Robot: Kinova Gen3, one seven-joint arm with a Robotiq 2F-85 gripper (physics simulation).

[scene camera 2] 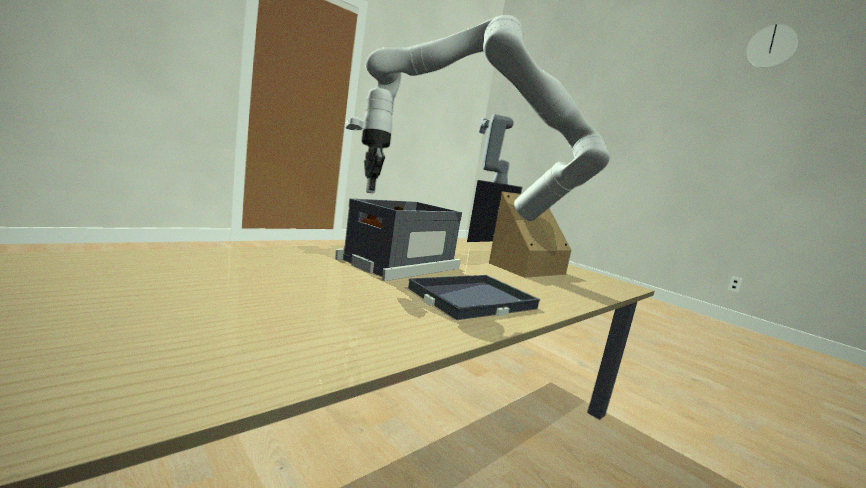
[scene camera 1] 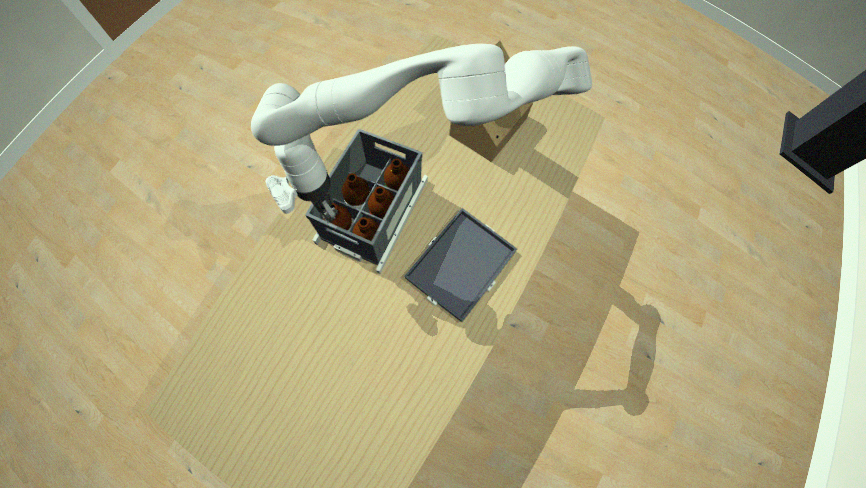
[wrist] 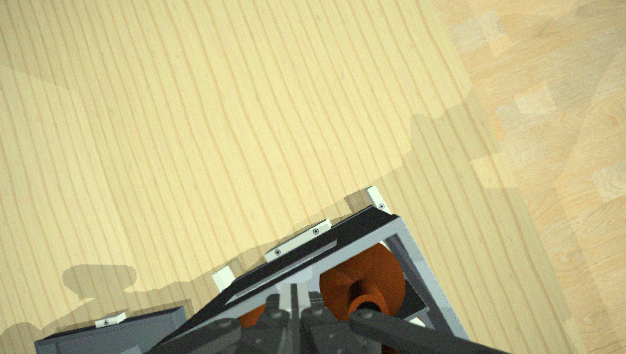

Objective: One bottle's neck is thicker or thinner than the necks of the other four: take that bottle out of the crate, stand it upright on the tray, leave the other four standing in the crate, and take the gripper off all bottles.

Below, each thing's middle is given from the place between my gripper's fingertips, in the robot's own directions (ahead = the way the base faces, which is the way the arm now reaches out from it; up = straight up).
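Labels:
If you picture the dark grey tray (scene camera 1: 460, 265), my hand is 19 cm above it, 29 cm to the right of it and 15 cm past it.

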